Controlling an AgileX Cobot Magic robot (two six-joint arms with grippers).
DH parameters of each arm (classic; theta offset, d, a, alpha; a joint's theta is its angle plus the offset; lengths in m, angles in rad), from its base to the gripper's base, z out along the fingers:
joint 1: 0 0.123 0 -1.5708
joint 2: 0.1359 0 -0.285 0
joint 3: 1.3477 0 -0.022 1.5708
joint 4: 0 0.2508 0 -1.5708
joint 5: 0 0 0.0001 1.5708
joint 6: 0 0.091 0 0
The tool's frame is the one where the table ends.
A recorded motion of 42 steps. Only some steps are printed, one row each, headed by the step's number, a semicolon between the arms.
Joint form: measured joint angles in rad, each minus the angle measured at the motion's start. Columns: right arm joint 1, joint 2, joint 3, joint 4, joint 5, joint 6; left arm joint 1, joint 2, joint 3, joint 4, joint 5, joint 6.
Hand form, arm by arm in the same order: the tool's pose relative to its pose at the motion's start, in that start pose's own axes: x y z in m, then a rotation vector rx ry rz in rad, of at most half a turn. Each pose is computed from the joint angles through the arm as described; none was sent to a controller.
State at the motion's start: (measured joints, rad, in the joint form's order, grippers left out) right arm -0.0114 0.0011 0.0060 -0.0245 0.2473 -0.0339; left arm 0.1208 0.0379 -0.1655 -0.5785 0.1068 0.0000
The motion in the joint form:
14: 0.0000 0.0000 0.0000 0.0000 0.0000 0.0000; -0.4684 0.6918 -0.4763 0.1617 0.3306 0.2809
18: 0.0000 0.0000 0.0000 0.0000 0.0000 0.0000; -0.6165 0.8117 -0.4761 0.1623 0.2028 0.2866
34: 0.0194 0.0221 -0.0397 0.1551 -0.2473 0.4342; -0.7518 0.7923 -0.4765 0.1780 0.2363 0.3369
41: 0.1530 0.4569 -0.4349 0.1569 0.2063 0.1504; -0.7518 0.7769 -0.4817 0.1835 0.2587 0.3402
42: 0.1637 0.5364 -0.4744 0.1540 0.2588 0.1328; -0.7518 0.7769 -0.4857 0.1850 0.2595 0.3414
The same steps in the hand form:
14: 0.0000 0.0000 0.0000 0.0000 0.0000 0.0000; -0.0102 -0.0908 0.0878 0.3763 0.6962 0.4563
18: 0.0000 0.0000 0.0000 0.0000 0.0000 0.0000; 0.0157 -0.1096 0.1008 0.4703 0.7277 0.4752
34: -0.0343 -0.0003 -0.0048 -0.0880 -0.2551 0.5852; 0.0215 -0.1247 0.0815 0.6328 0.7650 0.5515
41: -0.1017 0.0148 0.0227 -0.1906 0.2442 0.2544; 0.0180 -0.1247 0.0786 0.6431 0.7652 0.5600
42: -0.1044 0.0180 0.0331 -0.1989 0.3353 0.2229; 0.0170 -0.1255 0.0789 0.6450 0.7614 0.5619

